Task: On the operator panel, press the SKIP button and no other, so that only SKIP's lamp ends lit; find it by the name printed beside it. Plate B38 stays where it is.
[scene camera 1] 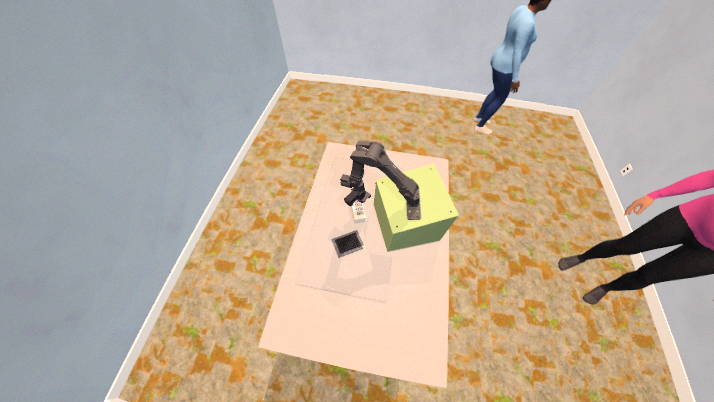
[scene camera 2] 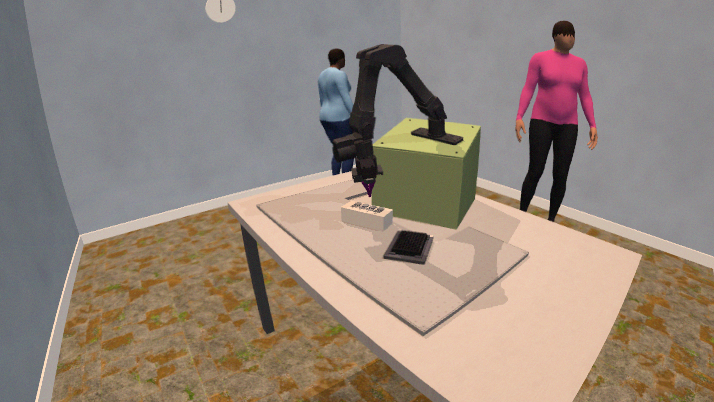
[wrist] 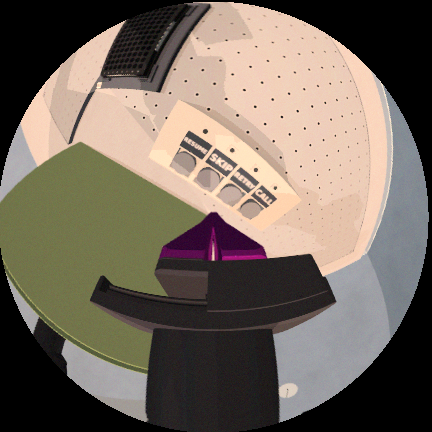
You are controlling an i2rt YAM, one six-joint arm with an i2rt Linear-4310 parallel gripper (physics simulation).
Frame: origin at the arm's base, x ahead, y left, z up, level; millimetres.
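Seen in the pictures: gripper, fingertip midpoint: (scene camera 1: 362, 202) (scene camera 2: 369, 196) (wrist: 212, 217); arm's base, origin of the base link: (scene camera 1: 413, 202) (scene camera 2: 436, 136) (wrist: 56, 316).
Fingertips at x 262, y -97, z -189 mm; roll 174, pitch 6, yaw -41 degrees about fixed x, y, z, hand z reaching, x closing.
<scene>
Pixels of each thing's middle, then the offset from my fingertips to it. Level surfaces: height alone.
- cream operator panel, body centre: (wrist: 230, 166) (scene camera 2: 366, 215) (scene camera 1: 357, 209) dz -57, dx +30, dy +14 mm
- labelled RESUME, body centre: (wrist: 183, 162) dz -32, dx +2, dy +53 mm
- SKIP, body centre: (wrist: 207, 178) dz -32, dx +9, dy +24 mm
- RETRY, body centre: (wrist: 230, 194) dz -32, dx +16, dy -5 mm
- CALL, body centre: (wrist: 249, 208) dz -32, dx +23, dy -34 mm
- SKIP's lamp, body centre: (wrist: 231, 149) dz -31, dx +47, dy +33 mm
- black well plate, body centre: (scene camera 2: 410, 242) (scene camera 1: 348, 242) dz -66, dx +72, dy +237 mm
- thin pegboard, its level: dz -84 mm
- table, its level: dz -98 mm
The cream operator panel (scene camera 1: 359, 218) (scene camera 2: 360, 218) (wrist: 167, 137) stands on the pegboard. In the wrist view its round grey buttons are labelled RESUME (wrist: 183, 162), SKIP (wrist: 208, 177), RETRY (wrist: 232, 194) and CALL (wrist: 251, 208). SKIP's lamp (wrist: 232, 150) looks dark, as do the other small lamps. My gripper (scene camera 2: 370, 194) (wrist: 212, 217) is shut and empty, its purple fingertips pointing down, a little above the panel and apart from it. The black well plate (scene camera 1: 348, 242) (scene camera 2: 411, 243) (wrist: 139, 42) lies in a grey holder beside the panel; its name is not legible.
A green box (scene camera 1: 417, 237) (scene camera 2: 417, 185) (wrist: 95, 225) carries the arm's base close beside the panel. The thin pegboard (scene camera 2: 420, 315) (wrist: 305, 90) lies on the table (scene camera 1: 350, 330) (scene camera 2: 575, 300). Two people, in pink (scene camera 1: 700, 210) (scene camera 2: 559, 90) and light blue (scene camera 1: 515, 42) (scene camera 2: 334, 95), stand beyond the table.
</scene>
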